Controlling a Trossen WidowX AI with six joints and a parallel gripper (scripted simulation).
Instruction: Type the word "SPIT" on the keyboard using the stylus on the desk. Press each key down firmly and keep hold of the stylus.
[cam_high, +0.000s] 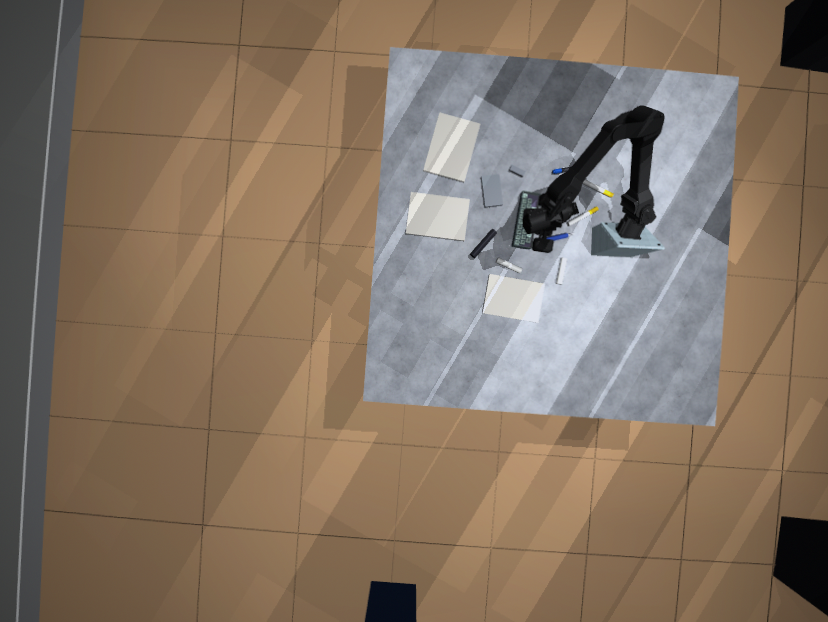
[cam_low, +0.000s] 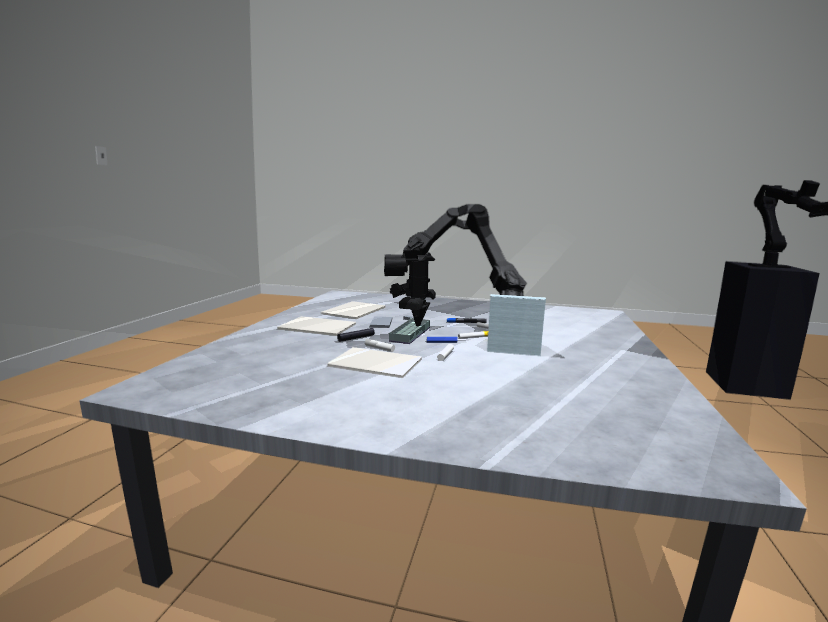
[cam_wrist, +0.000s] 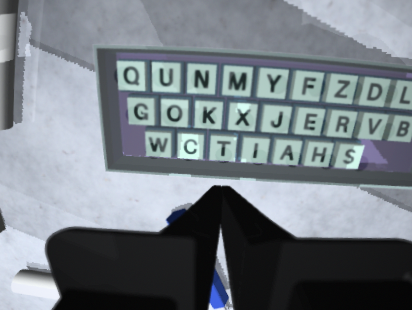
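Now: gripper tip 11 cm past the blue stylus and 3 cm above it. The rest, counted from my gripper tip: grey slab: 17 cm ahead, 13 cm to the right, 3 cm below.
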